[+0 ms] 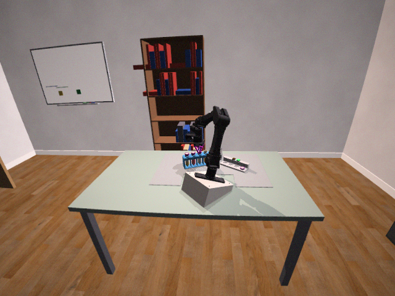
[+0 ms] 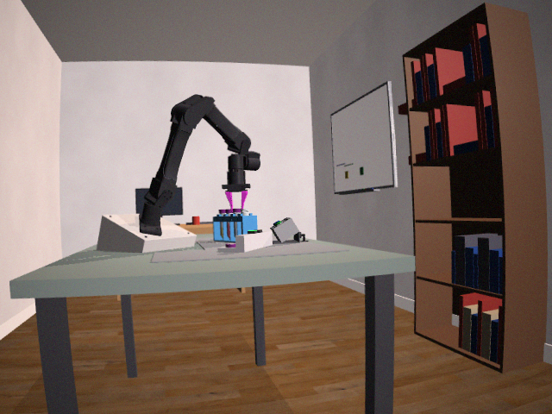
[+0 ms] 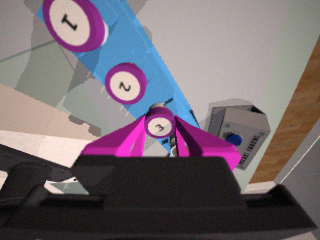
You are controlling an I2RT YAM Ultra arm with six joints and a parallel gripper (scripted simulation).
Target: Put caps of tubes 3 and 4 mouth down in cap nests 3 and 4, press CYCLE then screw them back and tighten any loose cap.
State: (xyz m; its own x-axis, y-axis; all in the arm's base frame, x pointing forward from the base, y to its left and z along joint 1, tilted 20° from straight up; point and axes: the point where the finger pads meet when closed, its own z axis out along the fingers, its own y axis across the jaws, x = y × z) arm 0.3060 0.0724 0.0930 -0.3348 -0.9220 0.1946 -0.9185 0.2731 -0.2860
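Now: the purple cap 32 cm to the right of my hand, 12 cm behind it and 10 cm below it. Round my hand: grey key desk (14 cm to the right, 11 cm ahead, 6 cm below); blue cycle key (12 cm to the right, 10 cm ahead, 5 cm below); green ready key (16 cm to the right, 9 cm ahead, 5 cm below).
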